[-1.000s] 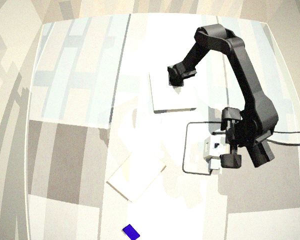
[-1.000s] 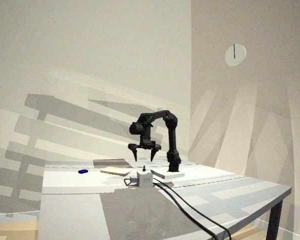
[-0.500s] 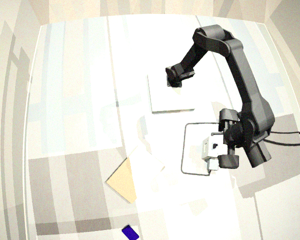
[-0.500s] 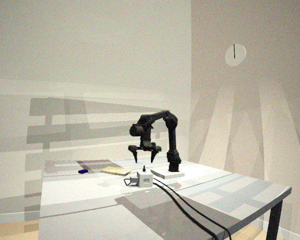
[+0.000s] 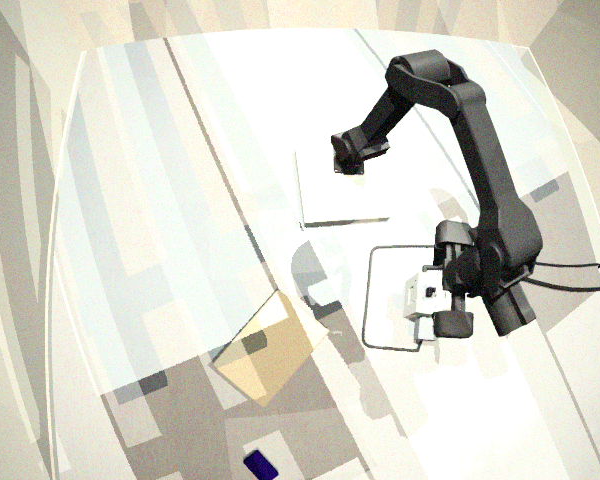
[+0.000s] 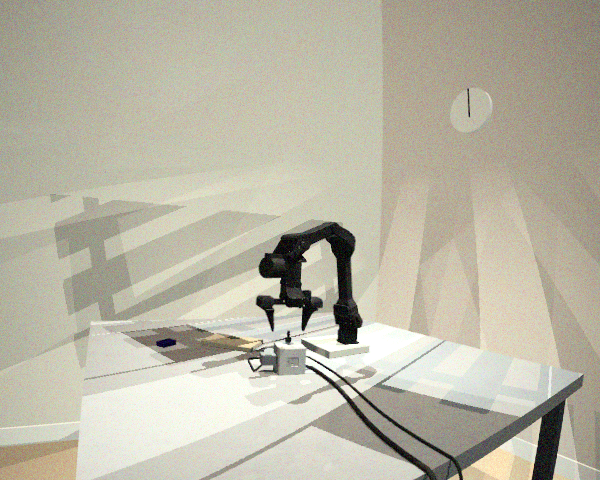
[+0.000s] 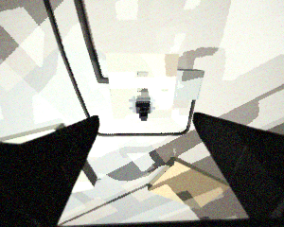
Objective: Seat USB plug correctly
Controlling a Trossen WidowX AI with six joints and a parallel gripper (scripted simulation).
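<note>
Right now my gripper tip is 2 cm above the dark USB plug. Also, from my gripper tip: flat tan board: 10 cm ahead, 28 cm to the right, 10 cm below; blue block: 33 cm ahead, 29 cm to the right, 11 cm below.
</note>
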